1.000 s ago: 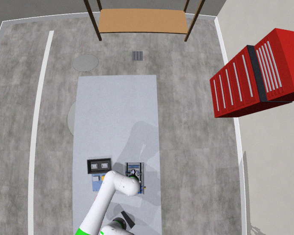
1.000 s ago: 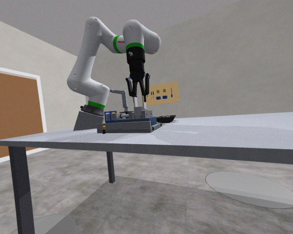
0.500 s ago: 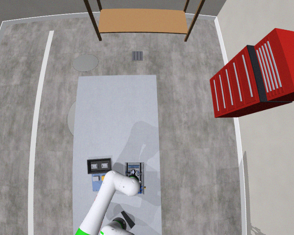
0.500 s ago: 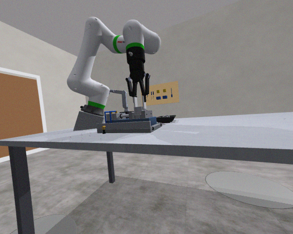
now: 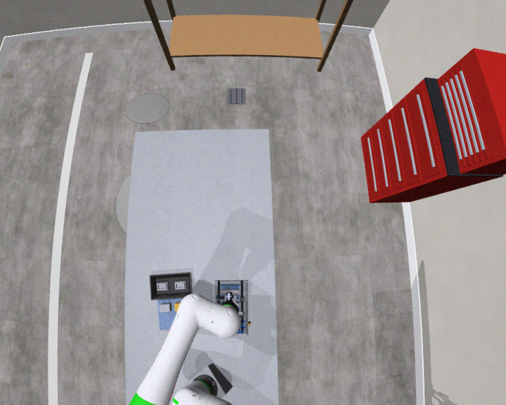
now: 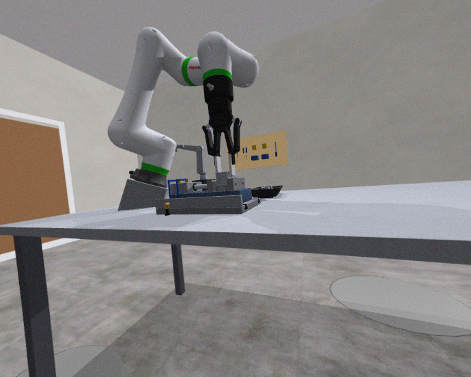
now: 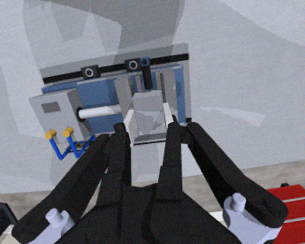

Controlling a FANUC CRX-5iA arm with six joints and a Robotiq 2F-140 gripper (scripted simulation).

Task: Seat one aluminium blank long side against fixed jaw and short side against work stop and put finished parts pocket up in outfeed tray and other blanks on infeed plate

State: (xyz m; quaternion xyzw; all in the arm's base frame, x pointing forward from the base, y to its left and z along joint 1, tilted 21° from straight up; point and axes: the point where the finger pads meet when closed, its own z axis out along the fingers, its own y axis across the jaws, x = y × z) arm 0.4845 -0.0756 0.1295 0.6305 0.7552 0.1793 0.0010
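The black work stop rod is 50 mm to the left of my hand, 50 mm below it and 10 mm behind it. From my hand the other things lie so: blue infeed plate 300 mm to the left, 180 mm behind, 130 mm below; then hose-end block 160 mm behind, 60 mm below, 30 mm to the right; then brass blank 270 mm to the left, 120 mm behind, 110 mm below.
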